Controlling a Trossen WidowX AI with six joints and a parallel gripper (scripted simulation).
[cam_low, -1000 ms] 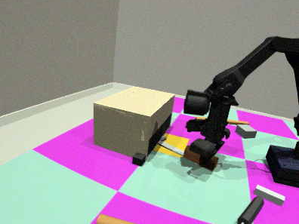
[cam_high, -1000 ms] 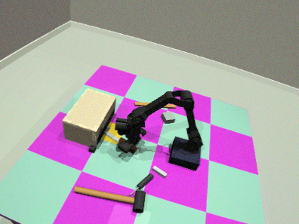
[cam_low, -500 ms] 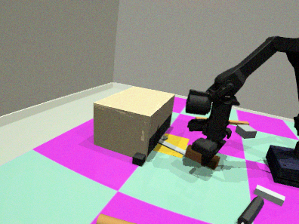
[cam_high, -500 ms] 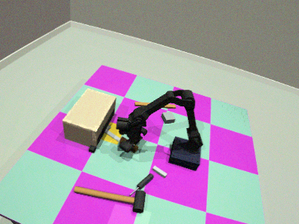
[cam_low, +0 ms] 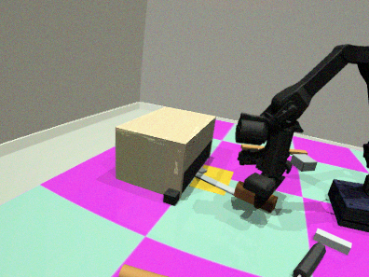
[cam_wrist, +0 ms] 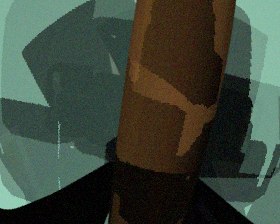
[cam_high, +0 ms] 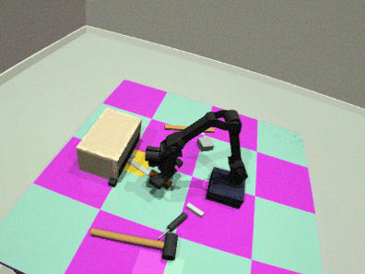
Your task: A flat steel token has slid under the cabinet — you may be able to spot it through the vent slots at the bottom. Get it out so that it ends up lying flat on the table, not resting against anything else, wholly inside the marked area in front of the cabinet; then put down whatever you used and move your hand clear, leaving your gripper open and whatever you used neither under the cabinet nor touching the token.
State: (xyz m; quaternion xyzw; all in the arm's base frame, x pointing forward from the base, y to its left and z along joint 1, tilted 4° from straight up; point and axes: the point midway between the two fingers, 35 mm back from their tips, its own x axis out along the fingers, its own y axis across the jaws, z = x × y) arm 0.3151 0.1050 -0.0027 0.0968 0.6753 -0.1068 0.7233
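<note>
Right now my gripper tip is 100 mm past the black-handled screwdriver, 200 mm to the right of it and 10 mm below it. Also, from my gripper tip: grey bar: 170 mm behind, 90 mm to the left; grey block: 130 mm behind, 340 mm to the right, 10 mm above; grey steel token: 200 mm ahead, 90 mm to the right.
</note>
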